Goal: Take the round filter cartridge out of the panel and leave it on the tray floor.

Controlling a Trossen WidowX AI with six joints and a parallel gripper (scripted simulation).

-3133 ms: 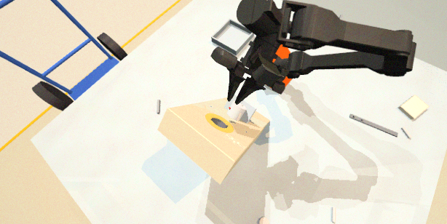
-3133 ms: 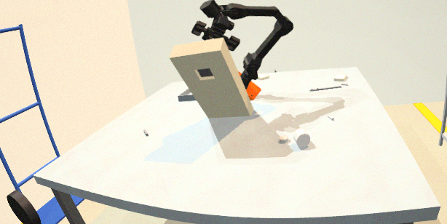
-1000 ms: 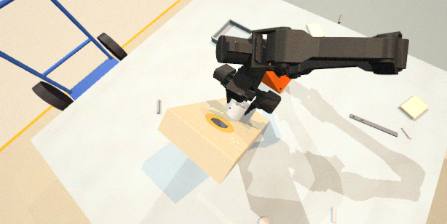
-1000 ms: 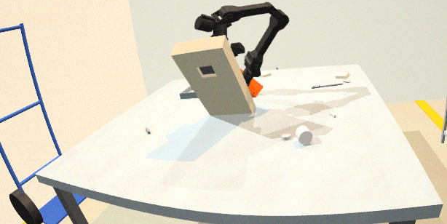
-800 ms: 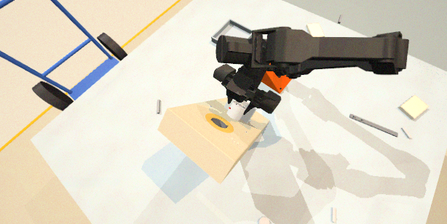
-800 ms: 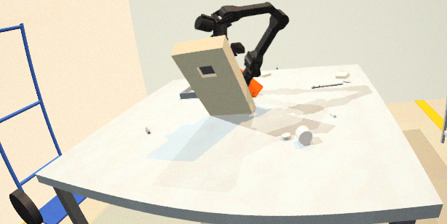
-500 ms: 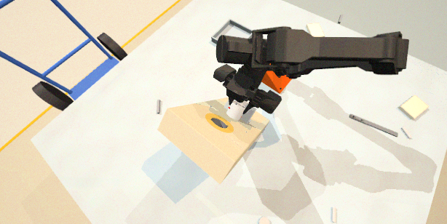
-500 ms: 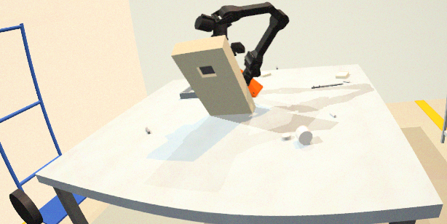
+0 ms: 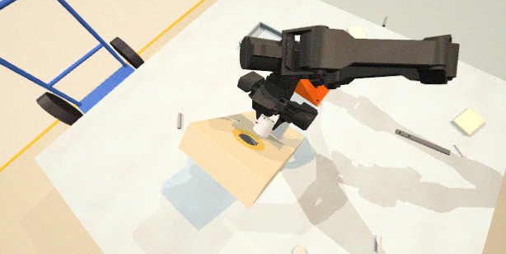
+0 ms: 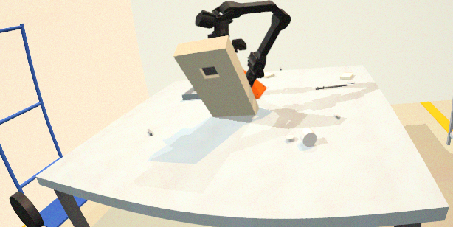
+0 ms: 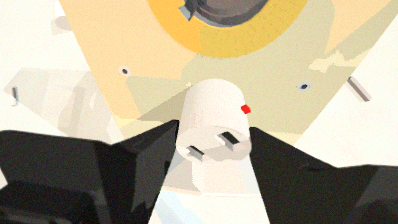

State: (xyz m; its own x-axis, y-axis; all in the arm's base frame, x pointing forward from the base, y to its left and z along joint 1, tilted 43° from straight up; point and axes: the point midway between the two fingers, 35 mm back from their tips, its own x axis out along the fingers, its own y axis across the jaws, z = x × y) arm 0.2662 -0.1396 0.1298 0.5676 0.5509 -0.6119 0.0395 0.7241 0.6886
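The tan service panel is 30 mm ahead of my gripper tip and 40 mm below it. Also, from my gripper tip: grey tray 380 mm behind, 270 mm to the right, 190 mm below; then white round filter cartridge right at my gripper tip.
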